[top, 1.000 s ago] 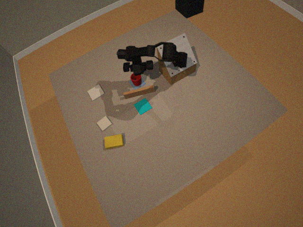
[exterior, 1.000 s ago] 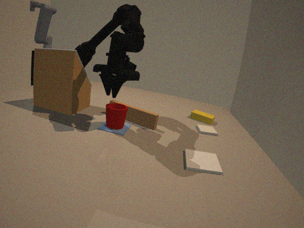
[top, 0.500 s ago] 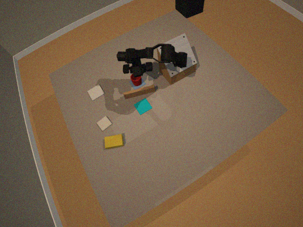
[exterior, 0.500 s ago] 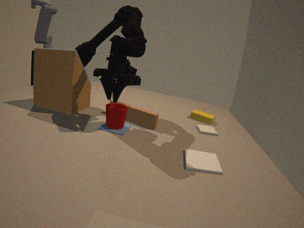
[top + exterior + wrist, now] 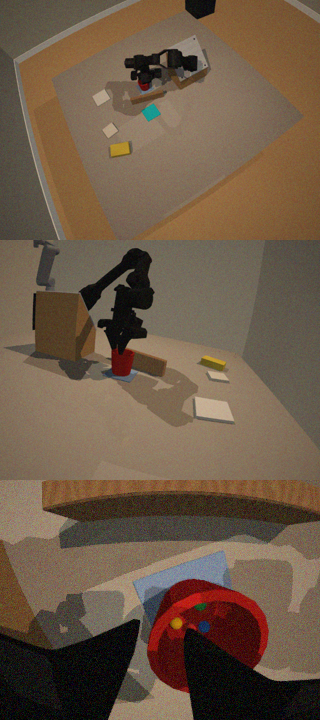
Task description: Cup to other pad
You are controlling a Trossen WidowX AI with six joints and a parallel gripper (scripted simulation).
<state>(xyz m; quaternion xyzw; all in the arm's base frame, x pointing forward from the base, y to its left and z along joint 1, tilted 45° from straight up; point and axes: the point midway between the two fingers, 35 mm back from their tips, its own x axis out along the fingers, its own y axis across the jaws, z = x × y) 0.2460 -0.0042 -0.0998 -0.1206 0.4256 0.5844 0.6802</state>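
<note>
Right now the red cup is 30 mm ahead of my gripper tip, 20 mm to the right of it and 20 mm below it. From my gripper tip the other things lie so: light blue pad: 30 mm ahead, 20 mm to the right, 70 mm below; then wooden bar: 50 mm ahead, 80 mm to the left, 40 mm below; then teal pad: 80 mm ahead, 180 mm to the left, 70 mm below.
</note>
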